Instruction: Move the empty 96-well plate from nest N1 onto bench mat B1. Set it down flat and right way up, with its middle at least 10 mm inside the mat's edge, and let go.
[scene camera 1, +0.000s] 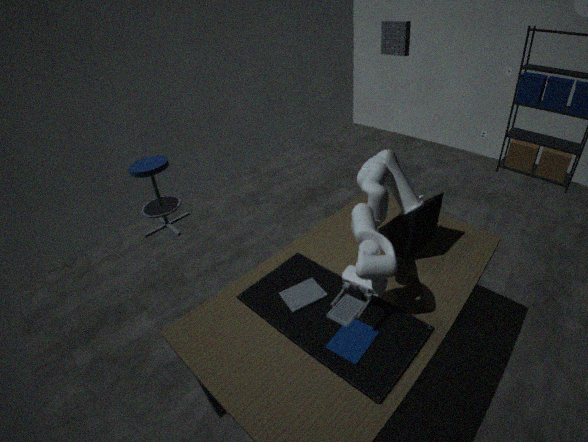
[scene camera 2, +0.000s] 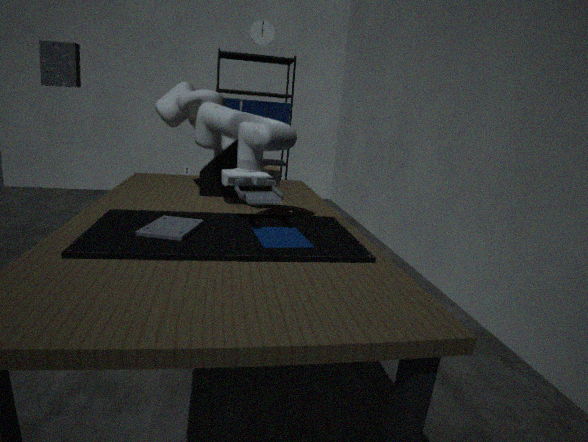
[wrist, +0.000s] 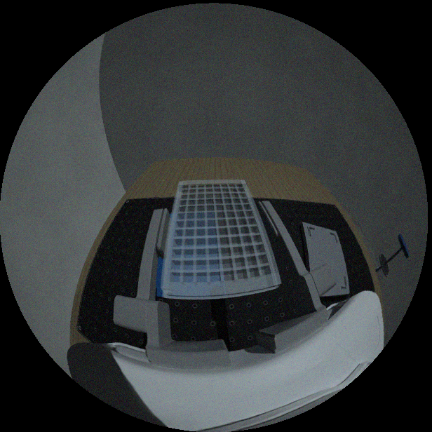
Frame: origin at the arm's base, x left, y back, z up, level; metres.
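Seen in the pictures: hand at its tool point: (scene camera 1: 347, 307) (scene camera 2: 260, 195); arm's base at its link origin: (scene camera 1: 412, 209) (scene camera 2: 226, 148).
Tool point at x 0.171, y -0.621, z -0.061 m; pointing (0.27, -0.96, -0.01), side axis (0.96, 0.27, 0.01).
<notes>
Offsets run from my tool point to a thing's middle. Level surfaces: height alone.
The clear 96-well plate {dy -0.007, dx +0.002, dz -0.003 m} (scene camera 1: 347, 309) (scene camera 2: 262, 198) (wrist: 220, 240) is held level, wells up, between the fingers of my gripper (scene camera 1: 350, 305) (scene camera 2: 260, 194) (wrist: 216, 227), which is shut on its long sides. The plate hangs above the black board. The flat blue mat B1 {dz -0.099 m} (scene camera 1: 353, 344) (scene camera 2: 283, 238) (wrist: 159, 282) lies on the board; in the wrist view its blue shows through the plate's left half and beside the left finger. The grey nest N1 {dy -0.024, dx -0.226, dz -0.094 m} (scene camera 1: 302, 294) (scene camera 2: 170, 227) (wrist: 327, 255) holds no plate and sits at the other side of the board. The exact height of the plate is hard to tell.
The black perforated board {dz -0.101 m} (scene camera 1: 260, 297) (scene camera 2: 220, 251) (wrist: 110, 265) lies on the wooden table {dz -0.114 m} (scene camera 1: 215, 350) (scene camera 2: 230, 305) (wrist: 145, 180). A dark upright panel (scene camera 1: 425, 220) (scene camera 2: 212, 175) stands near the arm's base. A blue-topped stool (scene camera 1: 149, 166) (wrist: 403, 246) stands on the floor away from the table.
</notes>
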